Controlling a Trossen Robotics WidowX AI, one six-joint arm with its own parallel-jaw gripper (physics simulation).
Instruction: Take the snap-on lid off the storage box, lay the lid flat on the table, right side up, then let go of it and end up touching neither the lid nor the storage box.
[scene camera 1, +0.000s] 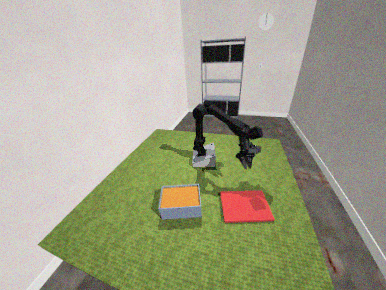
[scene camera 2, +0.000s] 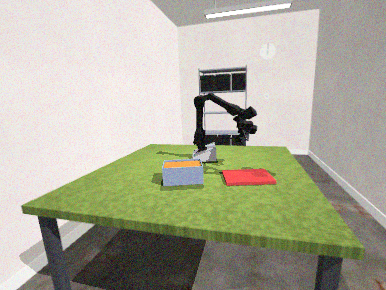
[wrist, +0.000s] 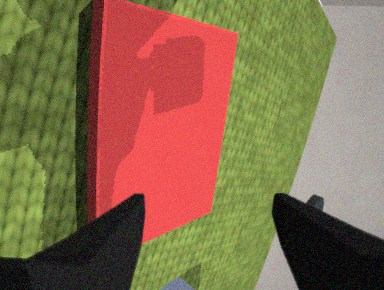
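The storage box (scene camera 1: 181, 209) (scene camera 2: 183, 176) is blue-grey, stands upright without its lid and shows an orange inside; a small corner of it (wrist: 178, 284) shows at the bottom of the wrist view. The red lid (scene camera 1: 246, 206) (scene camera 2: 248, 177) (wrist: 172, 145) lies flat on the table to the right of the box, apart from it, with its smooth top face up. My gripper (scene camera 1: 246, 166) (wrist: 209, 203) is open and empty. It hangs in the air above and behind the lid and touches neither lid nor box. In scene camera 2 its fingertips are hard to make out.
The green table (scene camera 1: 125, 240) (scene camera 2: 150, 212) carries the arm's grey base (scene camera 1: 204, 159) (scene camera 2: 205, 152), which stands behind the box. The arm's shadow falls on the table and partly on the lid. A shelf rack (scene camera 1: 202, 80) stands against the far wall, beyond the table.
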